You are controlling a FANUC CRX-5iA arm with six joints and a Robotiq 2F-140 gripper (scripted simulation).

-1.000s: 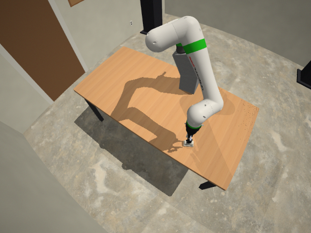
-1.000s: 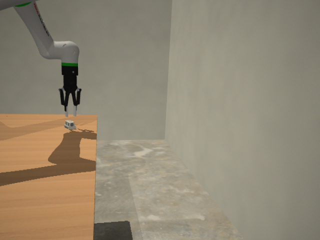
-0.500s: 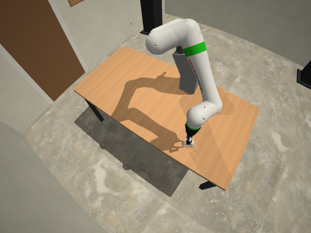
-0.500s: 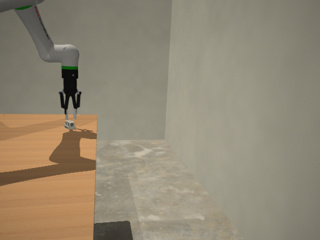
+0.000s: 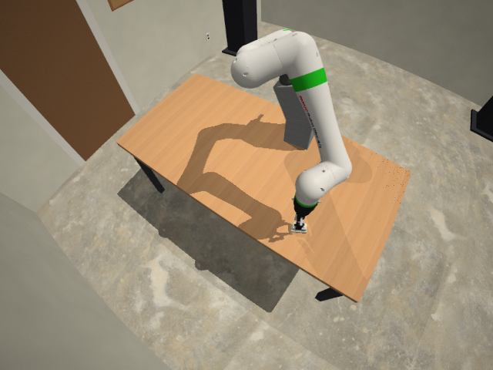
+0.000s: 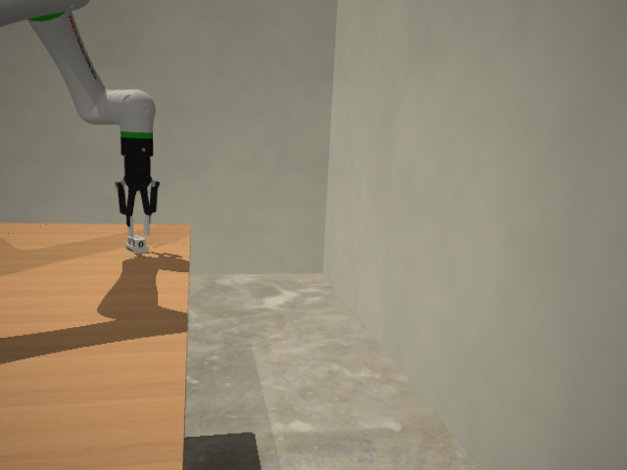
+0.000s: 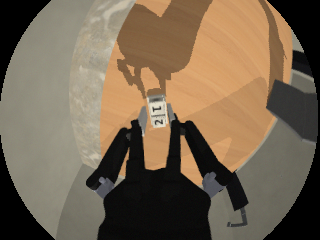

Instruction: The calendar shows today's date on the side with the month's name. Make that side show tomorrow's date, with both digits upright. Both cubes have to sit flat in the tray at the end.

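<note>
Right now the white date cube is 60 mm below my hand. Round my hand: calendar tray: 10 mm behind, 20 mm to the left, 70 mm below.
</note>
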